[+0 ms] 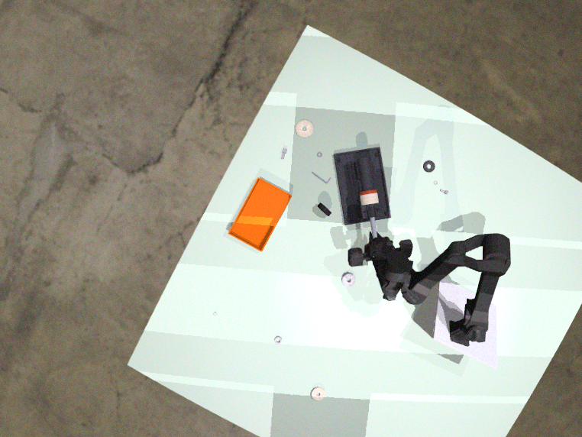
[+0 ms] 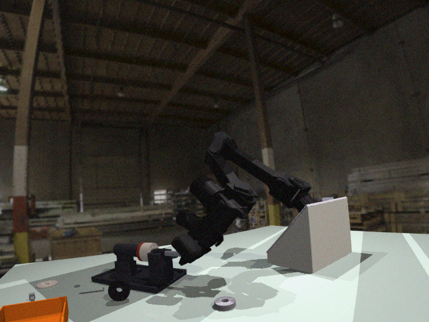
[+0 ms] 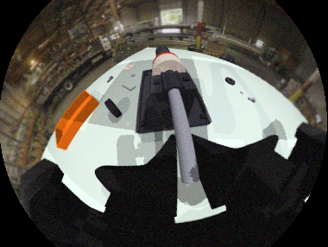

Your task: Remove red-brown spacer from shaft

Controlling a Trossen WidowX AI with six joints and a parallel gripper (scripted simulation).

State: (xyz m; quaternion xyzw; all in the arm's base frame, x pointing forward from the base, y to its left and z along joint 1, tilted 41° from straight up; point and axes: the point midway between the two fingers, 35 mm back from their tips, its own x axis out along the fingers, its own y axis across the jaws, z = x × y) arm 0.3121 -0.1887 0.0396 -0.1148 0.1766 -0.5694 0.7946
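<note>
Now: gripper tip 20 mm short of the grey shaft, 40 mm to the left of it and 20 mm below it. From my gripper tip the other things lie so: cream spacer: 40 mm ahead, 80 mm to the right, 20 mm above; black ring: 160 mm ahead, 10 mm to the right, 30 mm below; red-brown spacer: 60 mm ahead, 110 mm to the right, 20 mm above.
</note>
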